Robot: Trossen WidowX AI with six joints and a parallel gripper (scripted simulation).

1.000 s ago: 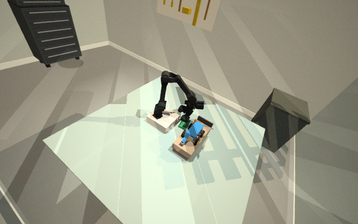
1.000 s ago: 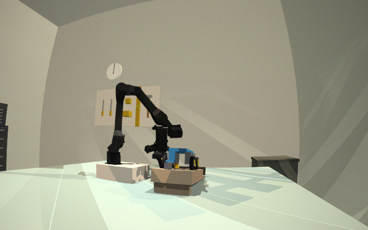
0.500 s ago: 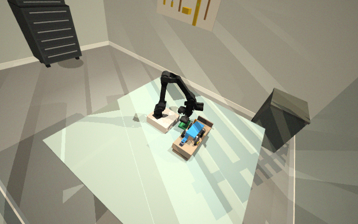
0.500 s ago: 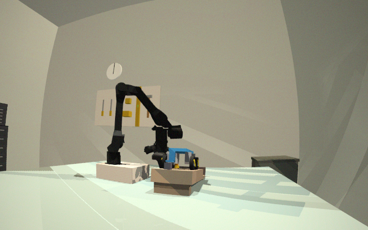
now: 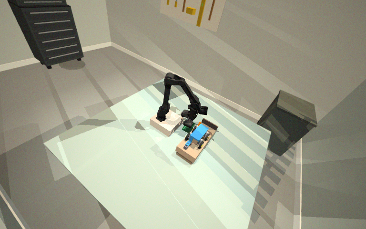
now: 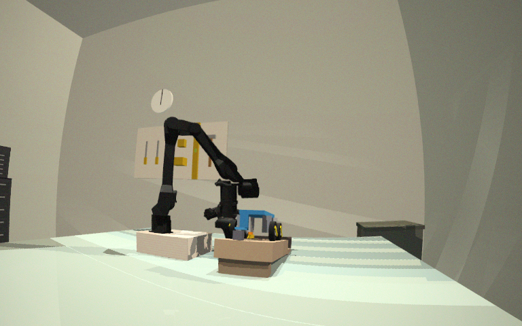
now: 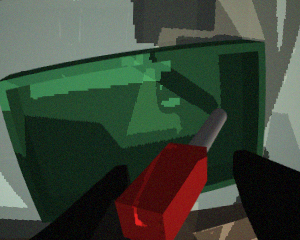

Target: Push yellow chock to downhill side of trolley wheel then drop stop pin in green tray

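The red-headed stop pin lies right at my gripper tip. Also, from my gripper tip: dark lip 15 cm to the left, 11 cm ahead, 1 cm below; then yellow chock 9 cm ahead, 4 cm above, 2 cm to the right; then green tray 5 cm below, 1 cm to the right.
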